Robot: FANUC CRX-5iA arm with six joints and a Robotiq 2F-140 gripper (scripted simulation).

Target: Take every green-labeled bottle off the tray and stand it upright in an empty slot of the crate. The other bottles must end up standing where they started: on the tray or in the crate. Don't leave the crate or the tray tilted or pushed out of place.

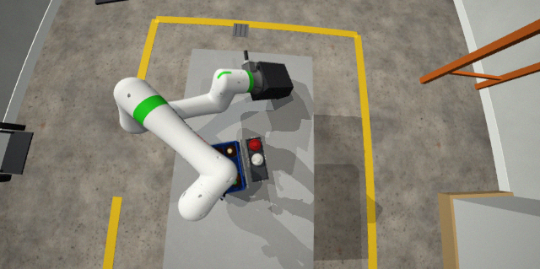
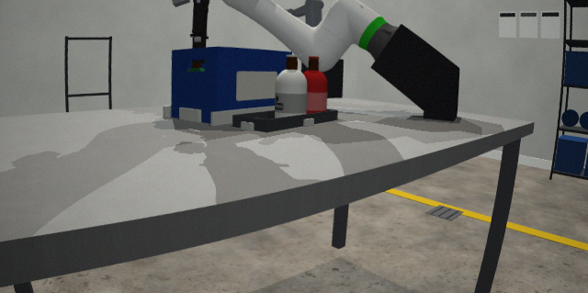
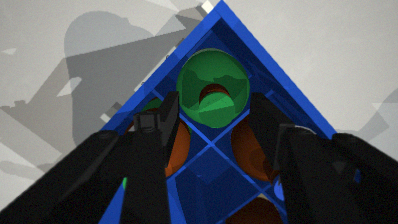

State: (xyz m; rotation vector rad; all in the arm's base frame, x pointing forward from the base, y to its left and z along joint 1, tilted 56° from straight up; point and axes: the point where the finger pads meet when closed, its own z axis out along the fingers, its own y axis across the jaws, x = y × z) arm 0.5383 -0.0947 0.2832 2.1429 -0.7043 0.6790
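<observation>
Now: the green-labeled bottle 80 mm below my hand. Round my hand: blue crate 90 mm behind, 40 mm to the left, 90 mm below; then brown bottle 80 mm behind, 80 mm below; then white bottle 100 mm behind, 230 mm to the left, 90 mm below.
</observation>
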